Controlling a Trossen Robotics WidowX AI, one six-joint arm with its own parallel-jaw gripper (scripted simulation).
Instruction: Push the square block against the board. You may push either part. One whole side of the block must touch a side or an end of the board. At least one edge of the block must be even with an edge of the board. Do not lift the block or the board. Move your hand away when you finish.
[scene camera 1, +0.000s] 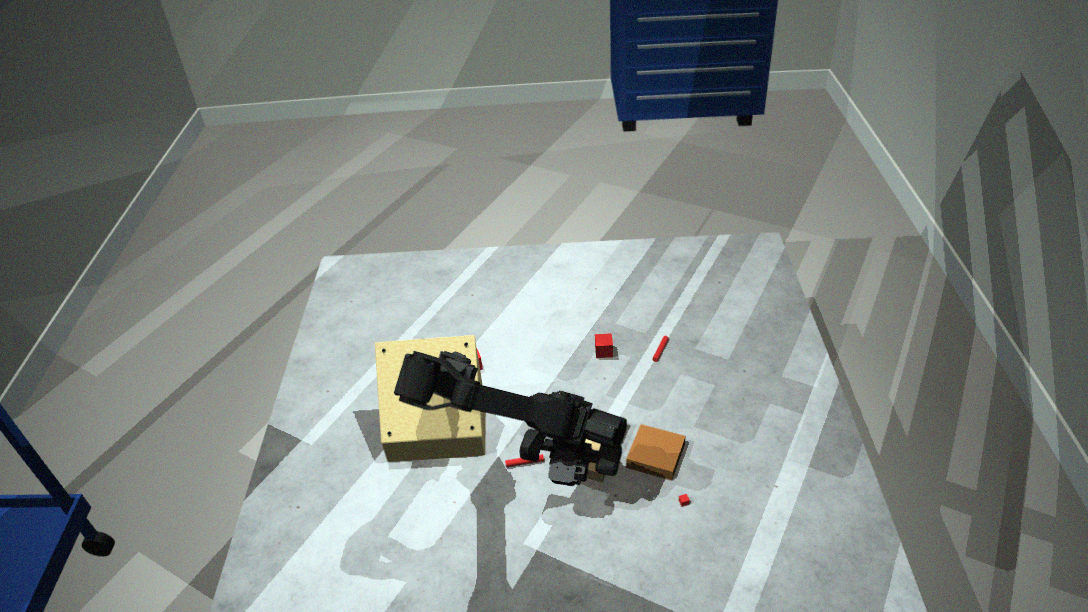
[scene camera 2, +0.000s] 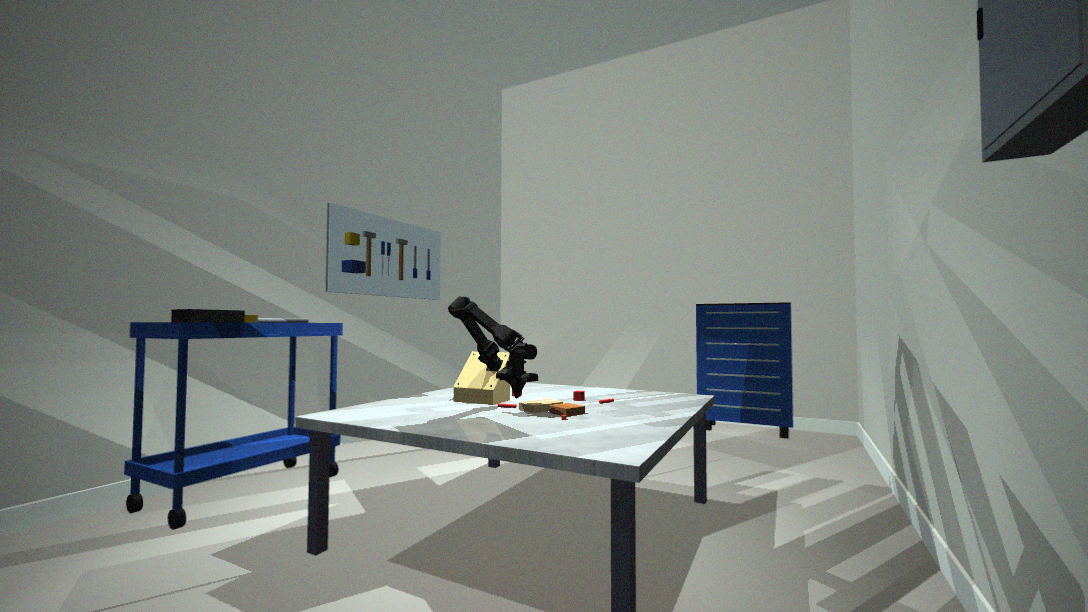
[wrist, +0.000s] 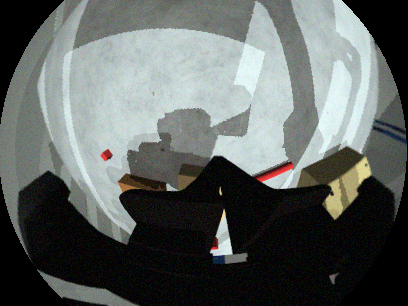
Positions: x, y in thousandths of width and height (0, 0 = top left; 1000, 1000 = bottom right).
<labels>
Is the gripper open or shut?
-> Shut.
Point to the gripper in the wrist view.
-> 533, 525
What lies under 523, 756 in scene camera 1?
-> The gripper.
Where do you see the gripper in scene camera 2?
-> At 475, 651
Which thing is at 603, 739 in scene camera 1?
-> A square block.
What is the gripper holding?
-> Nothing.
</labels>
